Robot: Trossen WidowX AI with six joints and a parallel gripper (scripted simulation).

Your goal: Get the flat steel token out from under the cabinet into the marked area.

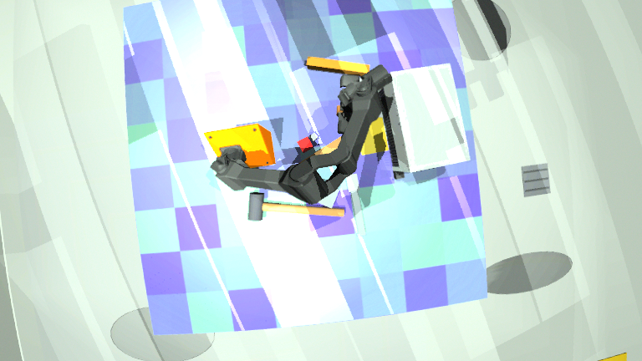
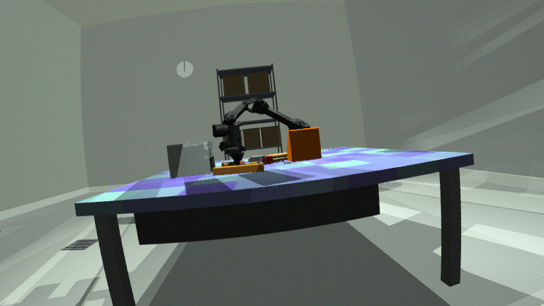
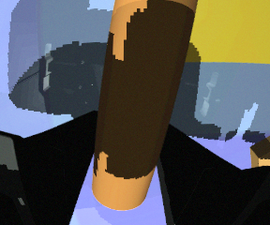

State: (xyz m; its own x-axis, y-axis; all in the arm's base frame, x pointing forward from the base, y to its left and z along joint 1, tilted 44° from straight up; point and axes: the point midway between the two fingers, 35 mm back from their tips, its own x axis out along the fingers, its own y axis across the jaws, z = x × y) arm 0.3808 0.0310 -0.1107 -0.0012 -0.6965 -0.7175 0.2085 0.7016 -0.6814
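Now: the red cube 16 cm behind my gripper tip, 10 cm to the right of it and 1 cm above it. From my gripper tip the other things lie so: flat wooden stick 16 cm behind, 16 cm to the right; then orange bar 16 cm to the left, 1 cm above; then small white block 4 cm ahead, 11 cm to the left.
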